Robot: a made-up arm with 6 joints. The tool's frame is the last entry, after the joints. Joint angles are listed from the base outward.
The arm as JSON. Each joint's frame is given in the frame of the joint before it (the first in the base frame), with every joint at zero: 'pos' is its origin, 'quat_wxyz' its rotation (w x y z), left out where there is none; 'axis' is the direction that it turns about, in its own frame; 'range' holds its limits. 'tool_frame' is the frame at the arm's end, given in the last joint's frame.
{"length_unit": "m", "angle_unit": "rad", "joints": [
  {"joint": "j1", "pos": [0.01, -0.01, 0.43], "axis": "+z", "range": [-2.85, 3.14]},
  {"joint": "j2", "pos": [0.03, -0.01, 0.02], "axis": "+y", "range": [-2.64, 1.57]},
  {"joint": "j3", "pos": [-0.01, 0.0, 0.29], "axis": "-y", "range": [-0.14, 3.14]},
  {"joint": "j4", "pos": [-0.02, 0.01, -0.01], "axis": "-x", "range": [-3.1, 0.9]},
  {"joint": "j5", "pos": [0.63, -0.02, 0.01], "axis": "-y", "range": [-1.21, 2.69]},
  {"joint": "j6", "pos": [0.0, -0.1, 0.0], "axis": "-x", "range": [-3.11, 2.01]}
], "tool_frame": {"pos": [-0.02, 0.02, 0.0], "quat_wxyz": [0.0, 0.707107, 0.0, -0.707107]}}
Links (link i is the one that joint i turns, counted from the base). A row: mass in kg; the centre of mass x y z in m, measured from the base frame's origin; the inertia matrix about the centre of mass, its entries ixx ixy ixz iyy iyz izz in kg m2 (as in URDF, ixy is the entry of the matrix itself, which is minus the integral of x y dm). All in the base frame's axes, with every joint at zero. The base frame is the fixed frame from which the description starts. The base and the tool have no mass.
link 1: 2.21; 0.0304 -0.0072 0.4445; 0.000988 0 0 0.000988 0 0.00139
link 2: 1.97; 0.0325 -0.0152 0.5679; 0.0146 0 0.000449 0.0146 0 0.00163
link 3: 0.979; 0.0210 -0.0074 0.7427; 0.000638 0 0 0.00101 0 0.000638
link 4: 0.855; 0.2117 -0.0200 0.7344; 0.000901 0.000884 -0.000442 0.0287 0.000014 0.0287
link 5: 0.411; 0.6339 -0.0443 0.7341; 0.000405 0 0 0.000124 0 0.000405
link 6: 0.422; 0.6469 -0.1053 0.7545; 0.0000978 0 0 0.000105 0 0.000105
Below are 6 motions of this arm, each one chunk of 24 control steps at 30 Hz.
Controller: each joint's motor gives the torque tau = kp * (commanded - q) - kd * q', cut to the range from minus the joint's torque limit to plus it. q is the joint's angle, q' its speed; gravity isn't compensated. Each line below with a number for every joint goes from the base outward.
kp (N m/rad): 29 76 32 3.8 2 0.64
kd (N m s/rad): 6.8 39 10 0.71 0.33 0.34
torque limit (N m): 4.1 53 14 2.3 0.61 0.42
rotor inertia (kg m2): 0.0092 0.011 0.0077 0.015 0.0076 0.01
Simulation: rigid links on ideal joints. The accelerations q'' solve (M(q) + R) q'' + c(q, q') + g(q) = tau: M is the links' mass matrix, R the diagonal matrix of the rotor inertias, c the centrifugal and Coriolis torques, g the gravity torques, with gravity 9.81 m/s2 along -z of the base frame. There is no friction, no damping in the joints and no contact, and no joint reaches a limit. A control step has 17 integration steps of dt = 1/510 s. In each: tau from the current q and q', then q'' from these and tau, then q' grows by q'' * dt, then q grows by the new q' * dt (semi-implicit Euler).
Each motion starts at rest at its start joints. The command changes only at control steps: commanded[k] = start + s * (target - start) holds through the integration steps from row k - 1 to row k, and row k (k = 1, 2, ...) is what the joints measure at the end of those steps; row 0 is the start. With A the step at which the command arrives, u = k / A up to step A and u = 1 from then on. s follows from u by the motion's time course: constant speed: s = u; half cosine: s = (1 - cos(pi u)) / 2; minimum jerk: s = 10 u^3 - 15 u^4 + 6 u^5; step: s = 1 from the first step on.
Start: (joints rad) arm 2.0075 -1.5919 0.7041 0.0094 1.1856 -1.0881
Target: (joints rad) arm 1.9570 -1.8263 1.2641 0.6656 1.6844 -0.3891
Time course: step
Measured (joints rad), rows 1 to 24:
1: 2.0079 -1.5991 0.7210 0.0318 1.2379 -1.0703
2: 2.0081 -1.6141 0.7623 0.0917 1.3267 -1.0366
3: 2.0073 -1.6337 0.8148 0.1757 1.4042 -0.9996
4: 2.0054 -1.6556 0.8719 0.2688 1.4626 -0.9638
5: 2.0023 -1.6785 0.9297 0.3604 1.5044 -0.9309
6: 1.9983 -1.7015 0.9858 0.4443 1.5343 -0.9014
7: 1.9935 -1.7242 1.0386 0.5176 1.5559 -0.8749
8: 1.9882 -1.7460 1.0876 0.5793 1.5720 -0.8512
9: 1.9827 -1.7668 1.1323 0.6301 1.5844 -0.8298
10: 1.9771 -1.7864 1.1726 0.6709 1.5942 -0.8104
11: 1.9717 -1.8046 1.2087 0.7031 1.6023 -0.7925
12: 1.9667 -1.8216 1.2408 0.7281 1.6090 -0.7759
13: 1.9622 -1.8374 1.2691 0.7471 1.6147 -0.7605
14: 1.9582 -1.8519 1.2941 0.7613 1.6196 -0.7459
15: 1.9550 -1.8653 1.3159 0.7717 1.6240 -0.7320
16: 1.9523 -1.8776 1.3351 0.7790 1.6277 -0.7189
17: 1.9503 -1.8889 1.3517 0.7839 1.6311 -0.7064
18: 1.9489 -1.8992 1.3662 0.7870 1.6341 -0.6945
19: 1.9481 -1.9087 1.3787 0.7886 1.6367 -0.6831
20: 1.9477 -1.9175 1.3895 0.7891 1.6391 -0.6721
21: 1.9476 -1.9255 1.3989 0.7889 1.6412 -0.6617
22: 1.9479 -1.9328 1.4069 0.7881 1.6431 -0.6517
23: 1.9484 -1.9395 1.4138 0.7869 1.6447 -0.6421
24: 1.9491 -1.9457 1.4197 0.7855 1.6462 -0.6330

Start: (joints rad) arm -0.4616 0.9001 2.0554 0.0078 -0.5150 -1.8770
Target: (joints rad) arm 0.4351 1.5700 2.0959 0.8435 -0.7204 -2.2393
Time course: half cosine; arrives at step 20
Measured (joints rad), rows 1 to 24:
1: -0.4618 0.9046 2.0567 0.0098 -0.5131 -1.8782
2: -0.4616 0.9113 2.0542 0.0108 -0.5102 -1.8816
3: -0.4596 0.9197 2.0501 0.0103 -0.5086 -1.8868
4: -0.4547 0.9298 2.0453 0.0110 -0.5091 -1.8939
5: -0.4463 0.9417 2.0404 0.0156 -0.5117 -1.9025
6: -0.4335 0.9556 2.0358 0.0255 -0.5164 -1.9126
7: -0.4159 0.9716 2.0316 0.0418 -0.5230 -1.9240
8: -0.3933 0.9898 2.0278 0.0643 -0.5314 -1.9368
9: -0.3657 1.0103 2.0243 0.0929 -0.5414 -1.9508
10: -0.3331 1.0330 2.0209 0.1267 -0.5530 -1.9660
11: -0.2959 1.0580 2.0176 0.1648 -0.5658 -1.9822
12: -0.2545 1.0849 2.0141 0.2061 -0.5797 -1.9994
13: -0.2096 1.1137 2.0103 0.2494 -0.5943 -2.0173
14: -0.1617 1.1439 2.0061 0.2938 -0.6093 -2.0357
15: -0.1116 1.1753 2.0013 0.3381 -0.6244 -2.0543
16: -0.0602 1.2074 1.9959 0.3815 -0.6392 -2.0728
17: -0.0082 1.2398 1.9899 0.4231 -0.6532 -2.0908
18: 0.0436 1.2720 1.9834 0.4621 -0.6663 -2.1080
19: 0.0941 1.3034 1.9763 0.4979 -0.6779 -2.1240
20: 0.1426 1.3336 1.9689 0.5299 -0.6878 -2.1386
21: 0.1883 1.3623 1.9614 0.5578 -0.6959 -2.1516
22: 0.2306 1.3893 1.9541 0.5820 -0.7024 -2.1631
23: 0.2692 1.4148 1.9473 0.6031 -0.7074 -2.1732
24: 0.3040 1.4387 1.9411 0.6216 -0.7113 -2.1823

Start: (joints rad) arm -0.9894 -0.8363 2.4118 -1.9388 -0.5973 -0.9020
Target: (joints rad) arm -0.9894 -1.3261 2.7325 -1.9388 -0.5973 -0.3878
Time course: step
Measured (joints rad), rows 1 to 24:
1: -0.9897 -0.8565 2.4115 -1.9360 -0.5918 -0.8971
2: -0.9899 -0.8865 2.4350 -1.9332 -0.5878 -0.8819
3: -0.9898 -0.9211 2.4714 -1.9330 -0.5889 -0.8572
4: -0.9896 -0.9574 2.5132 -1.9346 -0.5938 -0.8263
5: -0.9893 -0.9939 2.5562 -1.9374 -0.6006 -0.7924
6: -0.9891 -1.0293 2.5978 -1.9405 -0.6078 -0.7577
7: -0.9888 -1.0632 2.6363 -1.9436 -0.6145 -0.7237
8: -0.9887 -1.0951 2.6713 -1.9464 -0.6203 -0.6913
9: -0.9886 -1.1249 2.7022 -1.9490 -0.6249 -0.6609
10: -0.9886 -1.1526 2.7293 -1.9511 -0.6285 -0.6329
11: -0.9886 -1.1783 2.7526 -1.9528 -0.6311 -0.6073
12: -0.9887 -1.2020 2.7725 -1.9541 -0.6328 -0.5840
13: -0.9889 -1.2239 2.7893 -1.9550 -0.6339 -0.5630
14: -0.9890 -1.2440 2.8034 -1.9556 -0.6345 -0.5441
15: -0.9892 -1.2626 2.8150 -1.9559 -0.6347 -0.5271
16: -0.9893 -1.2798 2.8245 -1.9560 -0.6346 -0.5120
17: -0.9894 -1.2956 2.8323 -1.9560 -0.6343 -0.4984
18: -0.9895 -1.3102 2.8385 -1.9557 -0.6339 -0.4863
19: -0.9896 -1.3236 2.8433 -1.9554 -0.6334 -0.4755
20: -0.9897 -1.3361 2.8471 -1.9550 -0.6329 -0.4658
21: -0.9897 -1.3475 2.8500 -1.9545 -0.6323 -0.4572
22: -0.9898 -1.3582 2.8521 -1.9540 -0.6318 -0.4495
23: -0.9898 -1.3680 2.8536 -1.9535 -0.6313 -0.4426
24: -0.9898 -1.3771 2.8546 -1.9529 -0.6307 -0.4365

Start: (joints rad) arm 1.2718 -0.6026 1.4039 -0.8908 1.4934 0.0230
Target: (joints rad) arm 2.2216 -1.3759 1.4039 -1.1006 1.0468 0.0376
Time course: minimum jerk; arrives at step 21
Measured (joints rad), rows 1 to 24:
1: 1.2722 -0.6060 1.4031 -0.8908 1.4936 0.0192
2: 1.2731 -0.6110 1.4057 -0.8888 1.4936 0.0123
3: 1.2750 -0.6173 1.4099 -0.8852 1.4925 0.0052
4: 1.2792 -0.6249 1.4147 -0.8816 1.4896 -0.0012
5: 1.2867 -0.6341 1.4193 -0.8796 1.4843 -0.0068
6: 1.2987 -0.6454 1.4236 -0.8800 1.4760 -0.0115
7: 1.3162 -0.6591 1.4272 -0.8834 1.4642 -0.0154
8: 1.3396 -0.6755 1.4304 -0.8896 1.4487 -0.0186
9: 1.3693 -0.6951 1.4333 -0.8987 1.4293 -0.0211
10: 1.4051 -0.7178 1.4362 -0.9100 1.4064 -0.0229
11: 1.4464 -0.7437 1.4392 -0.9230 1.3801 -0.0240
12: 1.4927 -0.7727 1.4427 -0.9369 1.3511 -0.0243
13: 1.5429 -0.8044 1.4471 -0.9511 1.3202 -0.0238
14: 1.5960 -0.8385 1.4523 -0.9647 1.2882 -0.0225
15: 1.6508 -0.8744 1.4586 -0.9769 1.2560 -0.0206
16: 1.7061 -0.9114 1.4660 -0.9871 1.2246 -0.0181
17: 1.7610 -0.9489 1.4744 -0.9948 1.1949 -0.0152
18: 1.8144 -0.9862 1.4838 -0.9996 1.1676 -0.0120
19: 1.8653 -1.0226 1.4937 -1.0013 1.1435 -0.0089
20: 1.9132 -1.0577 1.5040 -1.0001 1.1228 -0.0060
21: 1.9573 -1.0912 1.5144 -0.9965 1.1056 -0.0035
22: 1.9976 -1.1228 1.5243 -0.9913 1.0917 -0.0013
23: 2.0340 -1.1527 1.5337 -0.9854 1.0805 0.0004
24: 2.0665 -1.1808 1.5423 -0.9794 1.0716 0.0019

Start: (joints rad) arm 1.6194 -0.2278 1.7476 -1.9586 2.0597 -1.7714
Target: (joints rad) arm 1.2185 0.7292 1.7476 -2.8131 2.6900 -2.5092
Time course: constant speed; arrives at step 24
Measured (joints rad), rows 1 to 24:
1: 1.6177 -0.2275 1.7497 -1.9612 2.0610 -1.7687
2: 1.6141 -0.2262 1.7548 -1.9696 2.0658 -1.7637
3: 1.6088 -0.2231 1.7613 -1.9841 2.0748 -1.7589
4: 1.6020 -0.2182 1.7683 -2.0040 2.0877 -1.7554
5: 1.5938 -0.2113 1.7751 -2.0283 2.1037 -1.7535
6: 1.5844 -0.2023 1.7816 -2.0561 2.1220 -1.7534
7: 1.5739 -0.1914 1.7874 -2.0867 2.1422 -1.7551
8: 1.5625 -0.1785 1.7925 -2.1194 2.1638 -1.7588
9: 1.5503 -0.1637 1.7969 -2.1536 2.1864 -1.7643
10: 1.5375 -0.1471 1.8005 -2.1891 2.2098 -1.7716
11: 1.5240 -0.1288 1.8034 -2.2254 2.2338 -1.7806
12: 1.5101 -0.1088 1.8056 -2.2621 2.2583 -1.7912
13: 1.4958 -0.0872 1.8071 -2.2991 2.2830 -1.8033
14: 1.4812 -0.0642 1.8079 -2.3362 2.3080 -1.8169
15: 1.4664 -0.0398 1.8081 -2.3730 2.3331 -1.8320
16: 1.4513 -0.0139 1.8077 -2.4096 2.3583 -1.8484
17: 1.4361 0.0131 1.8067 -2.4458 2.3835 -1.8660
18: 1.4208 0.0415 1.8051 -2.4814 2.4089 -1.8849
19: 1.4054 0.0709 1.8031 -2.5165 2.4343 -1.9049
20: 1.3900 0.1015 1.8005 -2.5509 2.4597 -1.9260
21: 1.3745 0.1332 1.7975 -2.5847 2.4853 -1.9482
22: 1.3590 0.1658 1.7940 -2.6177 2.5108 -1.9714
23: 1.3435 0.1994 1.7900 -2.6501 2.5365 -1.9957
24: 1.3279 0.2339 1.7857 -2.6817 2.5622 -2.0208

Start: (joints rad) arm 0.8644 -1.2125 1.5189 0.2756 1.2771 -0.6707
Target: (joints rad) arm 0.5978 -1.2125 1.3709 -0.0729 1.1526 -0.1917
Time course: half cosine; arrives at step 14
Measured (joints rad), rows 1 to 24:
1: 0.8645 -1.2178 1.5205 0.2754 1.2773 -0.6710
2: 0.8645 -1.2263 1.5292 0.2803 1.2755 -0.6723
3: 0.8639 -1.2364 1.5412 0.2894 1.2709 -0.6739
4: 0.8622 -1.2473 1.5543 0.2990 1.2637 -0.6750
5: 0.8587 -1.2585 1.5669 0.3056 1.2545 -0.6747
6: 0.8531 -1.2696 1.5781 0.3075 1.2438 -0.6724
7: 0.8450 -1.2804 1.5873 0.3037 1.2321 -0.6677
8: 0.8345 -1.2907 1.5944 0.2945 1.2197 -0.6602
9: 0.8214 -1.3004 1.5992 0.2806 1.2070 -0.6500
10: 0.8060 -1.3094 1.6019 0.2630 1.1943 -0.6372
11: 0.7887 -1.3177 1.6029 0.2431 1.1820 -0.6220
12: 0.7699 -1.3254 1.6023 0.2223 1.1705 -0.6051
13: 0.7501 -1.3323 1.6008 0.2020 1.1603 -0.5869
14: 0.7300 -1.3385 1.5986 0.1835 1.1516 -0.5681
15: 0.7104 -1.3442 1.5961 0.1677 1.1447 -0.5493
16: 0.6916 -1.3494 1.5936 0.1547 1.1393 -0.5310
17: 0.6742 -1.3542 1.5911 0.1441 1.1352 -0.5134
18: 0.6583 -1.3586 1.5889 0.1356 1.1321 -0.4966
19: 0.6441 -1.3627 1.5867 0.1287 1.1297 -0.4807
20: 0.6316 -1.3666 1.5848 0.1231 1.1280 -0.4657
21: 0.6209 -1.3703 1.5831 0.1186 1.1267 -0.4517
22: 0.6119 -1.3737 1.5816 0.1148 1.1258 -0.4386
23: 0.6044 -1.3769 1.5802 0.1117 1.1251 -0.4265
24: 0.5985 -1.3799 1.5790 0.1090 1.1247 -0.4153

